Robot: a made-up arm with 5 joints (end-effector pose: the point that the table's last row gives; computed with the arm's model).
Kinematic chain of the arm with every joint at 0, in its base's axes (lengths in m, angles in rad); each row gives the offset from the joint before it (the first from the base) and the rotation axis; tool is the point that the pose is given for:
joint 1: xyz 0 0 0.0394 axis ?
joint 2: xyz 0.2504 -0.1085 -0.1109 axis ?
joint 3: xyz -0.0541 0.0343 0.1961 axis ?
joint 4: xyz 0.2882 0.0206 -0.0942 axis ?
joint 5: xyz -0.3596 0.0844 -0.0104 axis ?
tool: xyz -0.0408 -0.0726 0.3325
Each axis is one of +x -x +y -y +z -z.
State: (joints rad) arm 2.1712 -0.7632 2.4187 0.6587 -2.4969
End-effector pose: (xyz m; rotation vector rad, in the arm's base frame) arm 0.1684 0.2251 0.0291 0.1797 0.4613 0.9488
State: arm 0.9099 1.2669 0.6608 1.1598 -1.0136
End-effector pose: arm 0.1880 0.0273 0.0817 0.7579 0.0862 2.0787
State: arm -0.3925 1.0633 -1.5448 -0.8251 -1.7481
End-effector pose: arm 0.5158 -0.6533 0.1564 1.0209 0.7640 -0.6013
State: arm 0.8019 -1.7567 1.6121 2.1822 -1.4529
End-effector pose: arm 0.3265 0.5036 -0.1278 0.1303 1.4264 -0.1306
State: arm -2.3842 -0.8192 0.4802 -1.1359 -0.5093
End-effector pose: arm 0.0589 -0.1412 0.5445 0.2870 0.4828 -1.5622
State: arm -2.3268 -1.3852 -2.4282 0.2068 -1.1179
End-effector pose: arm 0.0277 0.0982 0.0260 0.8894 1.3045 2.1324
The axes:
joint 1: +z
joint 2: +y
joint 3: +z
joint 4: -y
joint 5: -z

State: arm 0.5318 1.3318 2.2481 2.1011 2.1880
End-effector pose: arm -0.1755 -0.1304 0.1504 0.9788 2.3770 -1.0871
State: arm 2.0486 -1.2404 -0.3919 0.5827 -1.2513
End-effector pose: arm -0.0193 -0.0070 -0.1654 1.0392 -1.9981 1.7763
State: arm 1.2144 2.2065 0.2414 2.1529 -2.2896
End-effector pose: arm -0.0964 -0.0140 0.0437 -0.2892 0.0814 -2.9034
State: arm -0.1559 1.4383 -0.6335 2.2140 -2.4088
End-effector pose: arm -0.0513 -0.0788 -0.2957 -1.1381 0.4938 2.1903
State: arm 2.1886 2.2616 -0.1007 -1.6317 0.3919
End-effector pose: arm -0.0866 0.2684 -0.8441 2.5198 -0.6805 0.8894
